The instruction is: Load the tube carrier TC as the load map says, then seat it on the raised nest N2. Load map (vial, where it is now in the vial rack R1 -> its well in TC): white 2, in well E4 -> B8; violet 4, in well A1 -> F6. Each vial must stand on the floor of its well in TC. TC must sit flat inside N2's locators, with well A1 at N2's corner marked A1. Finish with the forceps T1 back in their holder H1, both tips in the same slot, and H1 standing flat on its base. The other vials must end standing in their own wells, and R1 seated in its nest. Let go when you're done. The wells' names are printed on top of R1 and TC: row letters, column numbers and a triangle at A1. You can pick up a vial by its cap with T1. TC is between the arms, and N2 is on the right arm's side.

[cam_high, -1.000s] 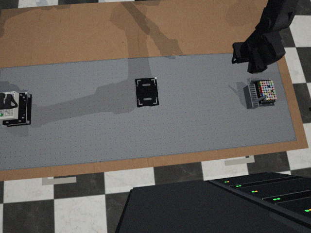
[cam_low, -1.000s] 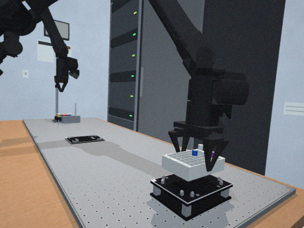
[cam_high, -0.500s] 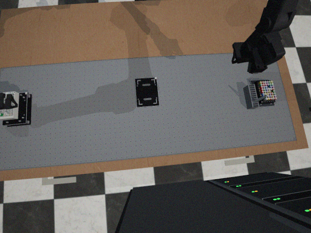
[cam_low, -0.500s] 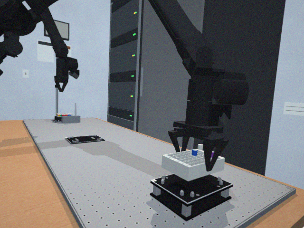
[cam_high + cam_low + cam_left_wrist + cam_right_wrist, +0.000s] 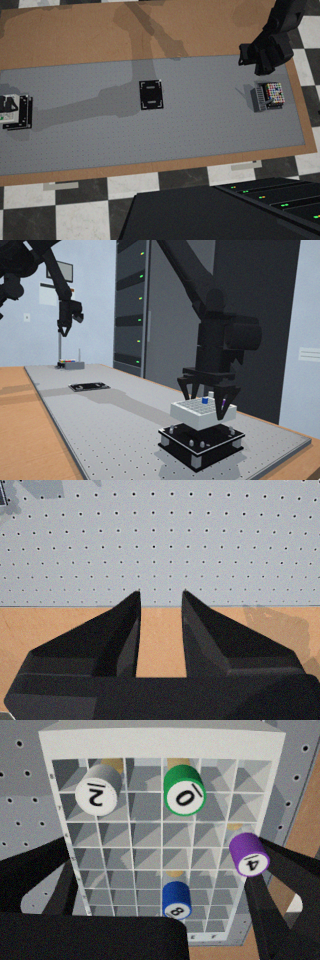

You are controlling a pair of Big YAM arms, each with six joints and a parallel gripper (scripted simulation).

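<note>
My right hand is right at the tube carrier TC. The rest, counted from my right hand: raised nest N2: 60 mm below; grey holder H1: 1230 mm to the left, 80 mm below, 10 mm ahead.
</note>
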